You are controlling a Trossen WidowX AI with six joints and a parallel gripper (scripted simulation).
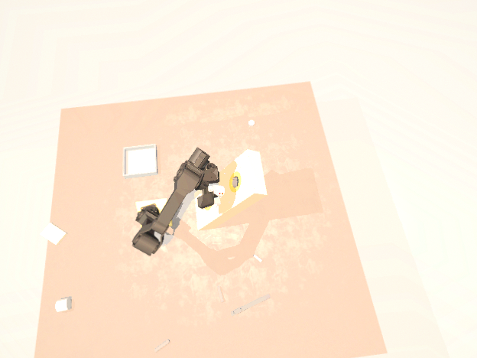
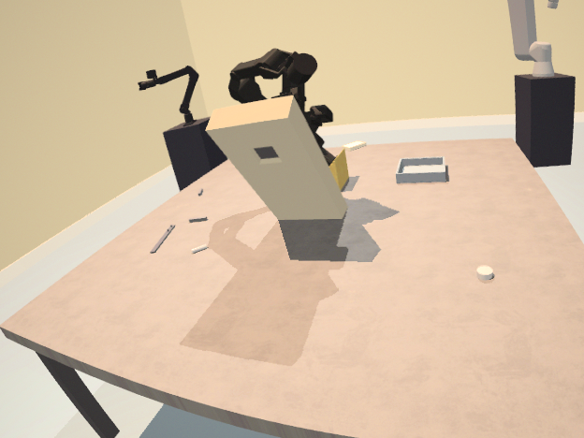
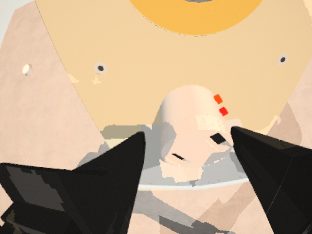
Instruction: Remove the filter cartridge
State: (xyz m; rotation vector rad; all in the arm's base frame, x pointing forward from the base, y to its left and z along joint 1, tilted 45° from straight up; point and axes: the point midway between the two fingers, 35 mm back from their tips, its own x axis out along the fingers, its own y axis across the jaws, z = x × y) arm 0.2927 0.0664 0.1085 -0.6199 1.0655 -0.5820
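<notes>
The sloped service panel lies 40 mm ahead of my gripper tip, 20 mm below it and 10 mm to the right of it. Also, from my gripper tip: tray: 320 mm to the left, 300 mm behind, 190 mm below; then white flat piece: 710 mm behind, 190 mm below, 70 mm to the left; then white round filter cartridge: right at my gripper tip.
</notes>
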